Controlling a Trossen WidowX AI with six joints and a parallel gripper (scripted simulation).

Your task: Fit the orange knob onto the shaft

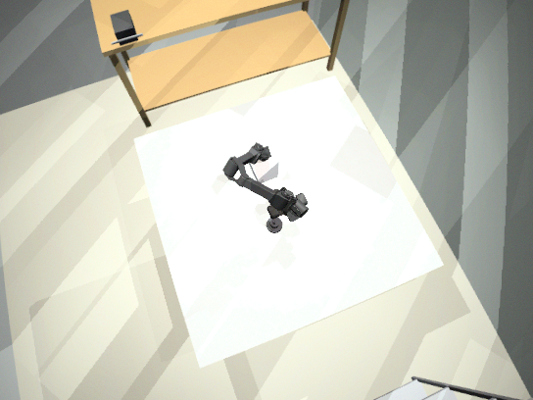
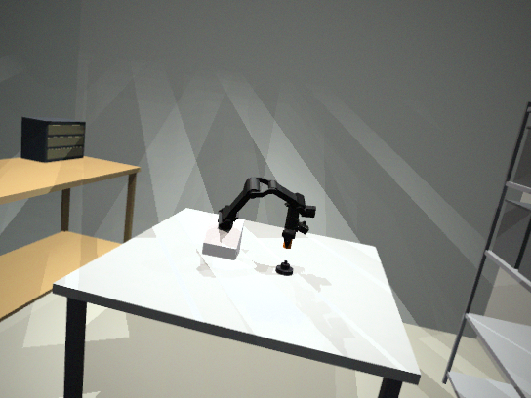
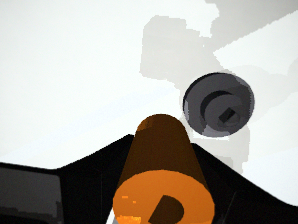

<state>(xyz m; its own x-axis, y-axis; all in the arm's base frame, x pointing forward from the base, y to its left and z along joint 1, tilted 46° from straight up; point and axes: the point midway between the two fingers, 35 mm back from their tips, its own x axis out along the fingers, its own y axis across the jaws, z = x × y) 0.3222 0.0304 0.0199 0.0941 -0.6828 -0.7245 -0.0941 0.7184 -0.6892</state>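
Now: the dark round pedestal 2 cm ahead of my gripper tip, 7 cm to the right of it and 8 cm below it. The rest, counted from my gripper tip: orange knob: 2 cm above.
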